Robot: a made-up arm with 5 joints.
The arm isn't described. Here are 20 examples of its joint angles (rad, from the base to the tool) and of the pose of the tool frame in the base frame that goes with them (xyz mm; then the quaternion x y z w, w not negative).
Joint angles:
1: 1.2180 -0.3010 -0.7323 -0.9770 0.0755
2: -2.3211 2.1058 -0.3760 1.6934 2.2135
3: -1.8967 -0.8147 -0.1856 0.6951 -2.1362
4: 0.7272 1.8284 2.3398 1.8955 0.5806
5: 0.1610 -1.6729 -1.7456 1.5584 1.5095
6: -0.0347 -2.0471 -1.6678 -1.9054 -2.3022
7: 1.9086 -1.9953 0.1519 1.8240 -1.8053
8: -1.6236 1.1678 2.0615 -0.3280 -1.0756
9: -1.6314 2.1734 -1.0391 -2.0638 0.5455
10: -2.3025 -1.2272 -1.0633 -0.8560 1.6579
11: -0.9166 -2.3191 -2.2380 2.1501 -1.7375
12: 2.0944 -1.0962 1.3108 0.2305 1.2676
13: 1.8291 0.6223 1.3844 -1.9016 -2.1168
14: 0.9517 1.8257 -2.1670 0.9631 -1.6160
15: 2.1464 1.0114 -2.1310 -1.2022 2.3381
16: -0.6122 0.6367 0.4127 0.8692 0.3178
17: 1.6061 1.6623 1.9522 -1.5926 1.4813
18: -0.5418 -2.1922 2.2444 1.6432 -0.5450
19: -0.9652 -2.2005 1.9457 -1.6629 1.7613
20: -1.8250 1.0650 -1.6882 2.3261 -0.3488
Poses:
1: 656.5 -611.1 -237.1 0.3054 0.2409 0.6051 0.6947
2: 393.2 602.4 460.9 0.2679 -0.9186 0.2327 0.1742
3: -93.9 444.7 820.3 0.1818 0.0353 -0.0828 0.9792
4: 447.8 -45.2 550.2 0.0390 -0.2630 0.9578 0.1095
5: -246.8 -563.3 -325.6 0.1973 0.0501 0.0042 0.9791
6: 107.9 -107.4 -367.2 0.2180 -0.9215 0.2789 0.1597
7: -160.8 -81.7 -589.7 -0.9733 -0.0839 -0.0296 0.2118
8: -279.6 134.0 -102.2 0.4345 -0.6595 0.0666 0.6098
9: -398.7 551.7 274.6 -0.9645 -0.1743 -0.1968 0.0266
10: 660.9 271.7 583.5 0.4364 -0.8636 -0.2369 0.0874
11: -540.2 -105.3 152.2 0.8234 -0.5290 -0.1695 0.1161
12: 222.4 -455.3 60.6 -0.0546 0.4407 0.3833 0.8098
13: -252.7 -61.1 -367.6 -0.3304 -0.4270 0.2579 0.8013
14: 24.0 -955.7 358.3 -0.0257 -0.1740 0.9091 0.3775
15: -42.3 -468.0 -314.8 -0.8250 -0.3353 -0.2075 0.4048
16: -335.1 -448.7 198.9 -0.3415 -0.6919 -0.1031 0.6277
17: -235.2 134.6 -189.7 0.8603 -0.0474 -0.0182 0.5073
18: -185.3 398.1 203.7 -0.8467 0.2590 0.2014 0.4188
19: 467.2 -179.7 470.5 -0.1493 -0.7944 0.5304 0.2557
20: 773.8 493.2 374.6 0.3816 0.2277 0.8644 0.2353
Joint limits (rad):
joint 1: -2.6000..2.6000
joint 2: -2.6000..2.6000
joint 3: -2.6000..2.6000
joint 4: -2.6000..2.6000
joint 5: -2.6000..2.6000
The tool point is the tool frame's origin. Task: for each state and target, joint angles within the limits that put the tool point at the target. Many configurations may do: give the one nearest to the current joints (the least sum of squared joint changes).
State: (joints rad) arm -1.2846 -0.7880 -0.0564 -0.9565 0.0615
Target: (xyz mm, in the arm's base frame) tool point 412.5 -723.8 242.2
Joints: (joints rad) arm -0.8267 -1.6326 -0.3978 -1.6080 0.1240
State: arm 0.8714 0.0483 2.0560 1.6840 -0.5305
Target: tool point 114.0 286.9 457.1
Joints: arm 1.0286 -0.1272 2.1162 1.2340 -0.4473
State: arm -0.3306 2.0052 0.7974 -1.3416 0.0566
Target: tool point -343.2 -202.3 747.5
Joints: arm -1.1895 1.5541 0.9114 -1.2980 0.2733
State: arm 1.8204 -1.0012 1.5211 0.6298 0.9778
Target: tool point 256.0 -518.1 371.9
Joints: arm 1.2313 -1.1093 1.1718 0.0961 0.6534
